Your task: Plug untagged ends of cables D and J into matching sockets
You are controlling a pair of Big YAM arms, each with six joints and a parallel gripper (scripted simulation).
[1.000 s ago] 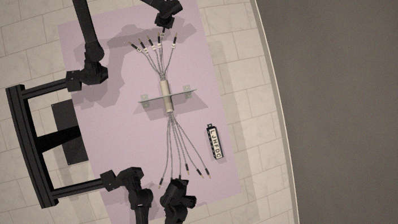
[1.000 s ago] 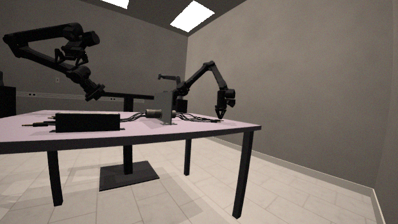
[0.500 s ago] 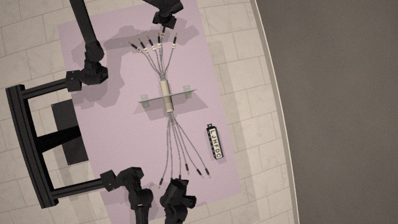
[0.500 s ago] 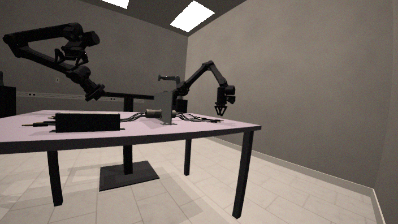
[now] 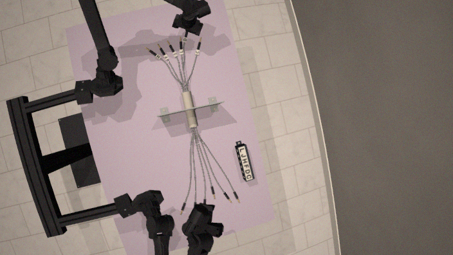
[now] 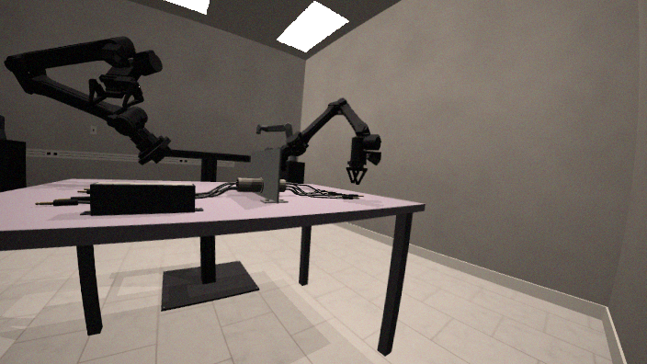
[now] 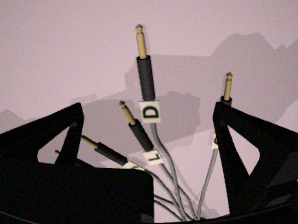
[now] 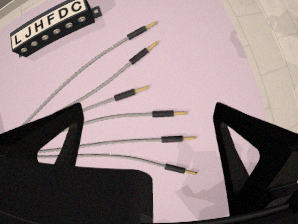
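Right now the tagged plug is 10 cm behind my left hand, 6 cm below it and 5 cm to the right of it. Round my left hand: untagged cable plug (92 cm to the right, 26 cm behind, 6 cm below).
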